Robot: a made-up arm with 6 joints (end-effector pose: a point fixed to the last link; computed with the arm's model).
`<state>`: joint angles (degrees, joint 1 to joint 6).
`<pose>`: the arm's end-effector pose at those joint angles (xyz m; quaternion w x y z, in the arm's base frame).
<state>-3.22 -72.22 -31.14 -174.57 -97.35 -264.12</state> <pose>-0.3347 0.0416 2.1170 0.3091 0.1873 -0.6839 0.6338</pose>
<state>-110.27 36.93 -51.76 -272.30 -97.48 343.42</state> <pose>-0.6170 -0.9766 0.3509 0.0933 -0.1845 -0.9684 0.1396</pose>
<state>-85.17 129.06 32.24 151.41 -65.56 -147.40</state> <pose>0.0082 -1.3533 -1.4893 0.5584 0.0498 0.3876 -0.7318</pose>
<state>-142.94 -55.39 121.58 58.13 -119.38 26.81</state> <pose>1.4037 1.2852 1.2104 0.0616 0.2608 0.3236 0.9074</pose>
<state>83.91 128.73 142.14 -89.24 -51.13 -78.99</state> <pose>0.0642 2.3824 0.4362 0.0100 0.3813 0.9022 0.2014</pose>
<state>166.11 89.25 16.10 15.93 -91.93 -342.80</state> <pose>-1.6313 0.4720 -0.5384 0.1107 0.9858 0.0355 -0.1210</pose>
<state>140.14 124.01 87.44 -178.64 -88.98 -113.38</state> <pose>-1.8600 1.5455 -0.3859 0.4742 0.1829 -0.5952 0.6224</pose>
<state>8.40 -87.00 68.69 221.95 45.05 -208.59</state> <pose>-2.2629 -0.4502 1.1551 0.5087 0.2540 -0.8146 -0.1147</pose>
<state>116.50 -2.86 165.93 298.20 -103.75 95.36</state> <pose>0.2846 -1.0364 1.8821 0.1987 0.0743 -0.9689 0.1272</pose>
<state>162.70 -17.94 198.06 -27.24 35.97 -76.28</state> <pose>1.0898 -0.2711 0.5890 0.7308 -0.4147 0.4199 0.3431</pose>
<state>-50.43 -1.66 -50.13 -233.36 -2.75 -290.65</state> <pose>0.8228 -1.0103 0.8353 0.0461 -0.8371 0.3523 0.4159</pose>
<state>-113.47 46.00 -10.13 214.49 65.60 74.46</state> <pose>-0.8318 -1.6015 0.3477 0.2844 -0.5107 -0.1061 0.8044</pose>
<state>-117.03 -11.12 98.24 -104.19 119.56 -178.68</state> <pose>0.0848 0.6166 2.7428 0.0642 -0.1934 0.1692 0.9643</pose>
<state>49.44 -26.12 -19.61 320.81 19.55 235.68</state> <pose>0.7430 0.7892 2.1212 0.0506 0.9341 0.2838 0.2105</pose>
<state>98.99 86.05 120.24 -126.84 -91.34 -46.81</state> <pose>-0.5256 2.0798 1.6994 0.3616 0.0442 -0.7370 -0.5693</pose>
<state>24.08 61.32 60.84 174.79 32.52 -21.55</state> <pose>2.3997 1.0854 1.2671 0.1585 -0.9207 -0.1547 0.3212</pose>
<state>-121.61 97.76 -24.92 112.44 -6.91 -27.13</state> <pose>-0.4123 -0.6185 -0.9132 0.6572 0.3886 0.6456 -0.0151</pose>
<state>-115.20 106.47 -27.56 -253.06 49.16 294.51</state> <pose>-0.0361 -0.4892 -0.8394 0.5785 0.7895 0.1973 -0.0562</pose>
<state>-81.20 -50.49 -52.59 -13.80 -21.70 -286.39</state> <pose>0.1347 -0.7303 1.4501 0.7349 -0.2712 0.4322 -0.4468</pose>
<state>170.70 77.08 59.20 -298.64 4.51 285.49</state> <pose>-2.7535 0.4339 0.6564 0.0615 -0.1296 0.1296 0.9811</pose>
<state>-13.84 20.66 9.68 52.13 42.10 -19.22</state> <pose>2.0086 -0.3625 1.7637 0.9403 -0.2660 -0.1740 0.1214</pose>
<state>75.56 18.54 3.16 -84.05 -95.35 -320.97</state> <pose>0.2082 1.7724 1.6001 0.0765 0.0058 0.5515 0.8306</pose>
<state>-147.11 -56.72 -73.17 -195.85 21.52 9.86</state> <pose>-0.5293 -0.3712 0.9848 0.3235 -0.2999 0.8967 0.0363</pose>
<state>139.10 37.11 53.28 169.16 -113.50 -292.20</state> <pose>-1.3647 1.2375 2.2944 0.5993 -0.6610 -0.1657 -0.4202</pose>
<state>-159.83 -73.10 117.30 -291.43 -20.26 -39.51</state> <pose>2.1610 0.8772 0.4884 0.2266 0.9148 0.3294 0.0570</pose>
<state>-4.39 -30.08 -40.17 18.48 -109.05 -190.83</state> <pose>0.7248 -0.1286 1.4373 0.0246 0.4994 -0.2211 -0.8373</pose>
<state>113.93 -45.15 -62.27 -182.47 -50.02 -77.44</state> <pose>-0.3186 0.7378 1.4299 0.5260 -0.2610 -0.7092 0.3901</pose>
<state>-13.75 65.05 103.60 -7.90 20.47 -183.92</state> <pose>2.1076 -0.5277 2.2645 0.0382 -0.8625 0.0762 -0.4989</pose>
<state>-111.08 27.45 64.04 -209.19 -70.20 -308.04</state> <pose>-0.6465 -1.3675 2.7787 0.5698 0.0187 -0.7445 0.3475</pose>
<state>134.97 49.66 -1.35 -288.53 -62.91 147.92</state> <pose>-1.2951 1.5864 0.4305 0.7556 0.4518 0.4469 0.1587</pose>
